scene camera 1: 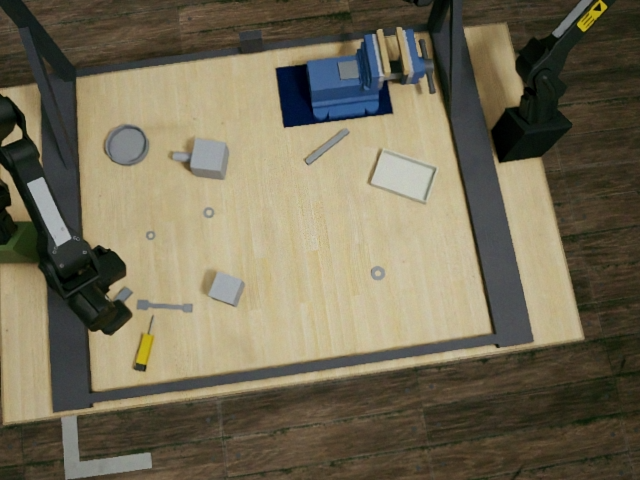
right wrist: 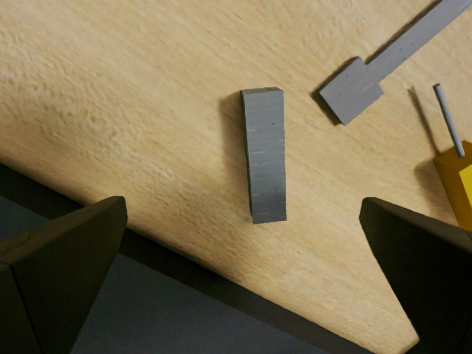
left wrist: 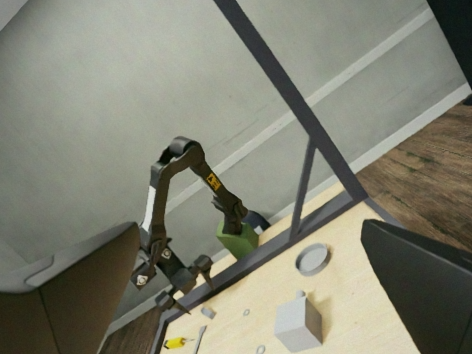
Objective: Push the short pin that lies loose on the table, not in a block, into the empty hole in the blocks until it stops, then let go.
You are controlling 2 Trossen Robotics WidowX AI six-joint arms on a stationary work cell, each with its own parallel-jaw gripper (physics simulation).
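Frame: origin at the left arm's base, x left, y back, z up, level; metres.
Where they show: left gripper, fingertip midpoint: [left wrist: 250, 231]; right gripper, fingertip midpoint: [scene camera 1: 107, 297] [right wrist: 244, 207] [left wrist: 202, 302]; left arm's base, origin of the base link: [scene camera 1: 537, 116]; right arm's base, origin of the base link: [left wrist: 232, 229].
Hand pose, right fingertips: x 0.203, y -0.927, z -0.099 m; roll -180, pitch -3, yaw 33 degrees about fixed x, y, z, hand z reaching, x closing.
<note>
Things, the pixels of their top centre, and the offset from my right fingertips.
- short grey square pin, middle of its top: [right wrist: 267, 163] [scene camera 1: 118, 300] [left wrist: 205, 311] dx +0.005, dy +0.014, dz -0.023 m
- large grey block, middle of its top: [left wrist: 289, 314] [scene camera 1: 207, 154] dx -0.264, dy +0.246, dz +0.021 m
- smaller grey block, middle of its top: [scene camera 1: 225, 287] dx +0.024, dy +0.244, dz +0.021 m
- flat grey bar with wide ends, middle of its top: [right wrist: 447, 13] [scene camera 1: 164, 306] [left wrist: 196, 344] dx +0.032, dy +0.106, dz -0.032 m
- yellow screwdriver, middle of its top: [scene camera 1: 145, 342] [left wrist: 176, 340] dx +0.103, dy +0.062, dz -0.021 m
- round dish, middle of its top: [scene camera 1: 126, 143] [left wrist: 310, 256] dx -0.338, dy +0.065, dz -0.020 m
- long grey bar, middle of its top: [scene camera 1: 327, 145] dx -0.259, dy +0.504, dz -0.027 m
- white tray, middle of its top: [scene camera 1: 405, 174] dx -0.161, dy +0.657, dz -0.018 m
A short grey square pin [scene camera 1: 124, 294] [left wrist: 208, 312] [right wrist: 266, 160] lies loose on the table. My right gripper [scene camera 1: 114, 295] [left wrist: 202, 302] [right wrist: 244, 207] is open above it; the pin lies between the lines of its fingers in the right wrist view, not held. A large grey block [scene camera 1: 209, 157] [left wrist: 298, 324] has a pin [scene camera 1: 180, 156] [left wrist: 300, 294] sticking out of one side. A smaller grey block [scene camera 1: 225, 288] stands nearer the table's front. I cannot make out the empty hole. My left gripper is open and empty, raised high, facing across the table.
A flat grey bar with wide ends [scene camera 1: 164, 305] [right wrist: 351, 91] and a yellow screwdriver [scene camera 1: 144, 350] [left wrist: 175, 343] lie near the pin. Further off are a round dish [scene camera 1: 126, 145], a long grey bar [scene camera 1: 326, 146], a white tray [scene camera 1: 403, 176], a blue vise [scene camera 1: 341, 85] and several rings.
</note>
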